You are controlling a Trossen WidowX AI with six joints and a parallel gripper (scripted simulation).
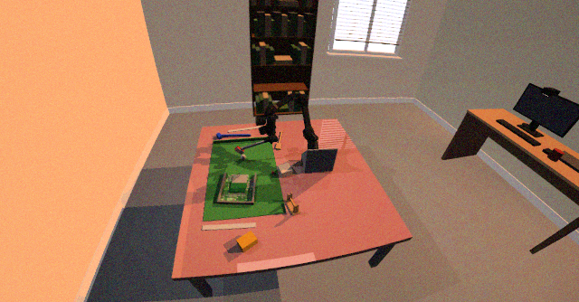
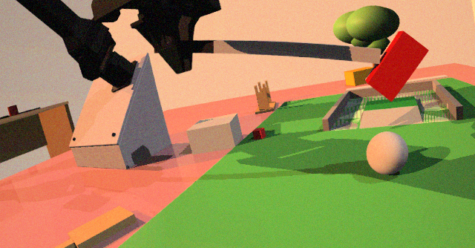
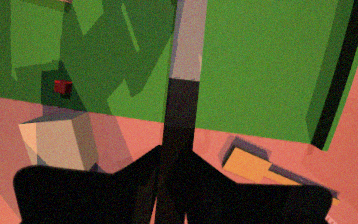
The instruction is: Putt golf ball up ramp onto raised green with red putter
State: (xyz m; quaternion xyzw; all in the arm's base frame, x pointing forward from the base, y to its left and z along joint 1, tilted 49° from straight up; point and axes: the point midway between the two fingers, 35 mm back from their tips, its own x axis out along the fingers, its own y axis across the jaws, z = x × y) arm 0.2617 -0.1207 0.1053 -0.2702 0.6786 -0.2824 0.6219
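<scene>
Right now the red putter is 12 cm ahead of my gripper tip and 1 cm to the left of it. The rest, counted from my gripper tip: beige box: 16 cm to the left, 12 cm below, 7 cm behind; white golf ball: 21 cm ahead, 12 cm below, 1 cm to the right; small red cube: 16 cm to the left, 13 cm below, 1 cm ahead.
</scene>
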